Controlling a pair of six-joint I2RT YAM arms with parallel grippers.
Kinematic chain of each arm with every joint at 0, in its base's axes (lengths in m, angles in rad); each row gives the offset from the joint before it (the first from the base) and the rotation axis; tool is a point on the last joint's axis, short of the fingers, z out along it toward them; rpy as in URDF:
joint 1: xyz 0 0 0.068 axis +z
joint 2: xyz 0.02 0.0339 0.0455 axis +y
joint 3: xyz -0.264 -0.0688 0 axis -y
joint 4: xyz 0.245 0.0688 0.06 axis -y
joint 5: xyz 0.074 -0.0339 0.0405 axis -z
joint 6: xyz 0.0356 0 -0.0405 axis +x
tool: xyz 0 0 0 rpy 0 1.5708 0
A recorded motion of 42 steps. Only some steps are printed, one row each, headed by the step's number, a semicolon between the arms.
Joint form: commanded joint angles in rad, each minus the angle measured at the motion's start. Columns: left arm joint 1, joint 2, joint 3, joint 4, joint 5, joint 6; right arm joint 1, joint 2, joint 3, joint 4, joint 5, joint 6.
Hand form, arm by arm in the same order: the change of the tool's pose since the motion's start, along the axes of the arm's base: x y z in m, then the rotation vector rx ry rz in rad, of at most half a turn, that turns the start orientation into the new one. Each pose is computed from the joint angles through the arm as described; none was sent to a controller.
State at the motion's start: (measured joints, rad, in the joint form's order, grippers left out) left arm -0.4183 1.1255 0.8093 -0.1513 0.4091 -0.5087; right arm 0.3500 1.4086 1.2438 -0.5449 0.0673 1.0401
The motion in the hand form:
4: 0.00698 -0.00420 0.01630 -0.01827 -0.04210 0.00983; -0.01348 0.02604 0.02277 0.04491 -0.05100 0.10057
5: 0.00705 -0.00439 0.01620 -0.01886 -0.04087 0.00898; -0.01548 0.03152 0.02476 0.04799 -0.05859 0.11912
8: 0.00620 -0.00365 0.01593 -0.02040 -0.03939 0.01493; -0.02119 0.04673 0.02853 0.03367 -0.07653 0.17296
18: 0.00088 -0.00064 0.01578 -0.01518 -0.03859 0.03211; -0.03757 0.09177 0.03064 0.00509 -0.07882 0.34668
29: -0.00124 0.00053 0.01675 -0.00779 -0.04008 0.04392; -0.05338 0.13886 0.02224 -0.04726 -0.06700 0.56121
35: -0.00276 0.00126 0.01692 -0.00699 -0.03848 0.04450; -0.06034 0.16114 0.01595 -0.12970 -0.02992 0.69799
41: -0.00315 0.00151 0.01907 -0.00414 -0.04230 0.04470; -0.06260 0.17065 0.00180 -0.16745 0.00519 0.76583
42: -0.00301 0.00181 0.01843 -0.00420 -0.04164 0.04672; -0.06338 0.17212 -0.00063 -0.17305 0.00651 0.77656
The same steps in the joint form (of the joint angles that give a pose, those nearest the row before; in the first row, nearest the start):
4: -0.0056 0.0218 0.0587 0.0116 -0.0142 -0.0067; 0.0918 -0.0190 0.0537 -0.0090 -0.0205 0.0114
5: -0.0061 0.0226 0.0589 0.0116 -0.0134 -0.0075; 0.1106 -0.0183 0.0593 -0.0055 -0.0198 0.0111
8: -0.0053 0.0177 0.0548 0.0118 -0.0172 -0.0119; 0.1640 -0.0121 0.0752 -0.0034 -0.0062 -0.0068
18: -0.0054 -0.0088 0.0405 -0.0020 -0.0347 -0.0155; 0.3107 0.0334 0.1253 -0.0178 -0.0074 -0.0489
29: -0.0066 -0.0195 0.0398 -0.0141 -0.0496 -0.0144; 0.4444 0.1123 0.1764 -0.0275 -0.0424 -0.1326
35: -0.0065 -0.0265 0.0375 -0.0205 -0.0500 -0.0146; 0.5001 0.1768 0.2400 -0.1035 -0.0672 -0.2232
41: -0.0065 -0.0287 0.0445 -0.0290 -0.0520 -0.0106; 0.5200 0.2094 0.2335 -0.1168 -0.0901 -0.2649
42: -0.0052 -0.0287 0.0421 -0.0269 -0.0526 -0.0113; 0.5241 0.2124 0.2284 -0.1133 -0.0921 -0.2723

